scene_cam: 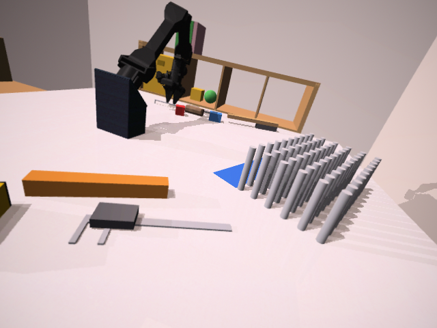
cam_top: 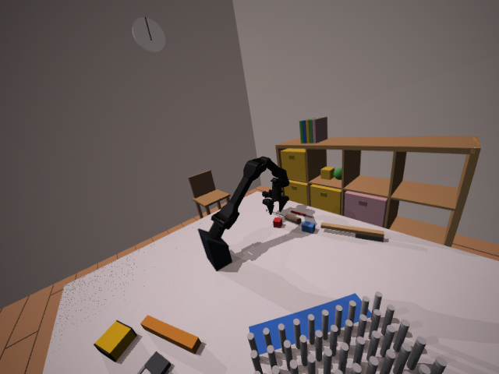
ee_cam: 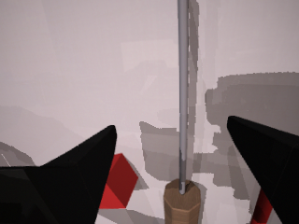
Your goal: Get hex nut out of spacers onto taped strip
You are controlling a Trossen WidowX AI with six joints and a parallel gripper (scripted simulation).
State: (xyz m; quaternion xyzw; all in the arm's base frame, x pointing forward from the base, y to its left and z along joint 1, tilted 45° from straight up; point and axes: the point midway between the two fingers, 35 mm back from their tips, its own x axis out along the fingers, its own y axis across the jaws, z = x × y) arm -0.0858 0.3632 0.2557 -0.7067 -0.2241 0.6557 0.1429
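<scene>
Now: gripper tip 2 cm short of the thin metal rod, 1 cm to the right of it and 1 cm above it. Round my gripper tip: red cube: 9 cm ahead, 6 cm to the right; blue cube: 24 cm ahead, 2 cm to the left; blue taped strip: 54 cm ahead, 34 cm to the right, 2 cm below.
</scene>
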